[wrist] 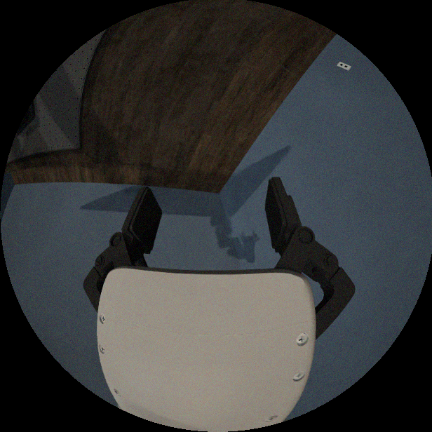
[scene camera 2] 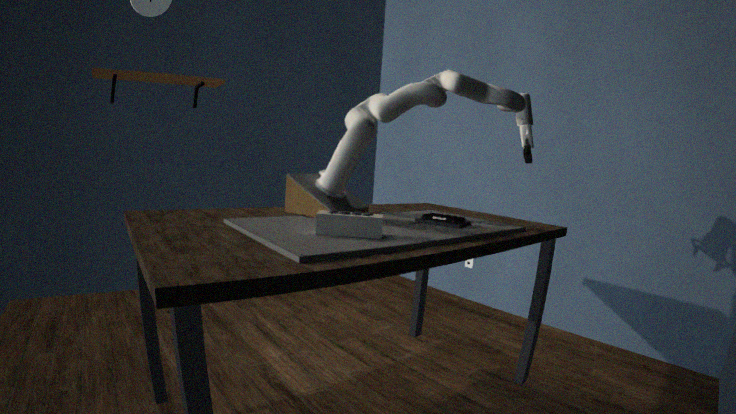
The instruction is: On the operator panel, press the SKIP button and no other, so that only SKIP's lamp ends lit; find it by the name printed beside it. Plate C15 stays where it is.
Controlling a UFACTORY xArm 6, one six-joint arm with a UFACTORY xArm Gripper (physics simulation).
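Frame: origin at the arm's base, x up, y back, z right, level; metres.
Seen in the pictures: gripper, between the fingertips: [scene camera 2: 527,160]; arm's base, origin of its link: [scene camera 2: 329,189].
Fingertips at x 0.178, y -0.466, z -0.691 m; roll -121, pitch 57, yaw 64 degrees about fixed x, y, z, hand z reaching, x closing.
Observation:
Offsets run from my fingertips to a thing's top centre. Level surfaces: height alone.
A light grey box @(dx -0.198, dy +0.044, dz +0.926 m) [scene camera 2: 348,225] stands on the grey board, with small dark parts on its top that look like the panel's controls. Its printed names and lamps cannot be read, so SKIP cannot be told apart. A low black object @(dx -0.228, dy +0.065, dz +0.504 m) [scene camera 2: 445,220] with a small white mark lies on the board farther right; whether it is plate C15 cannot be told. My gripper [scene camera 2: 527,154] [wrist: 208,194] is open and empty, with its fingers wide apart in the wrist view. It hangs high above and to the right of the box and the black object in the scene view.
The grey board @(dx -0.253 m) [scene camera 2: 272,237] [wrist: 65,110] lies on the wooden table @(dx -0.267 m) [scene camera 2: 174,257]. A wedge-shaped mount [scene camera 2: 301,198] carries the arm base behind the box. A blue wall [scene camera 2: 627,154] [wrist: 380,175] stands beyond the gripper. A wall shelf [scene camera 2: 159,77] hangs at the upper left.

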